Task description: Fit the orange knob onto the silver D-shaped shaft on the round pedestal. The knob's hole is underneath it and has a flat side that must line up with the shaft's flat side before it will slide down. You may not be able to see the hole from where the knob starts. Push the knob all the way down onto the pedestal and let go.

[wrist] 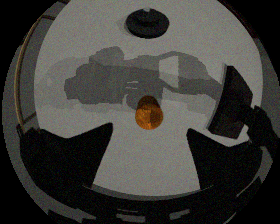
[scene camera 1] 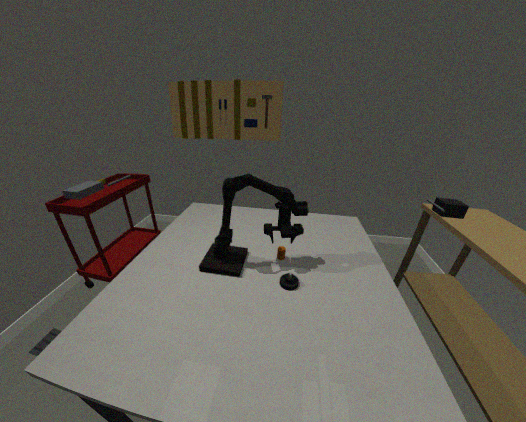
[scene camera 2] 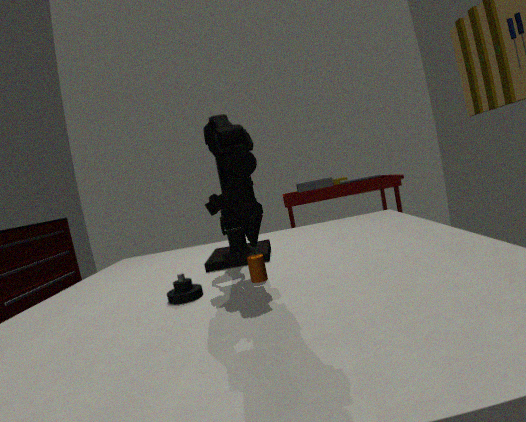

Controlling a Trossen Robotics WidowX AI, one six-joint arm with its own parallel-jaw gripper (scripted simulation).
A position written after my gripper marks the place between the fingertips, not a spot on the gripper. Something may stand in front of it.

My gripper (scene camera 2: 252, 243) is open, with nothing in its grasp. Also in view: an orange knob (wrist: 148, 114) and a black round pedestal (scene camera 2: 185, 291).
My gripper is seen too in the wrist view (wrist: 151, 130). The black round pedestal is seen too in the wrist view (wrist: 143, 26).
